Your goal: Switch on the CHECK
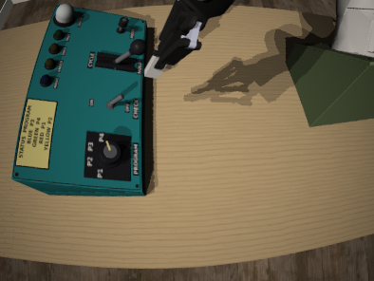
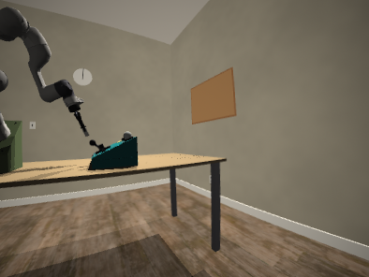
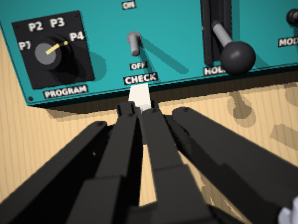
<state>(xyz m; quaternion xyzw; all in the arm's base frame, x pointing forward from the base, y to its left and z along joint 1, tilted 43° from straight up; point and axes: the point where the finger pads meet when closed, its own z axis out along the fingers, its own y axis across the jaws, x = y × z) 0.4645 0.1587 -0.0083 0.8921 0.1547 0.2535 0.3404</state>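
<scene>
My gripper is now 100 mm short of the check toggle, 10 mm to the right of it and 120 mm above it. From my hand the other things lie so: program dial 100 mm ahead, 120 mm to the left, 110 mm below; mode button 130 mm ahead, 230 mm to the right, 110 mm below; black ball lever 90 mm ahead, 110 mm to the right, 100 mm below.
</scene>
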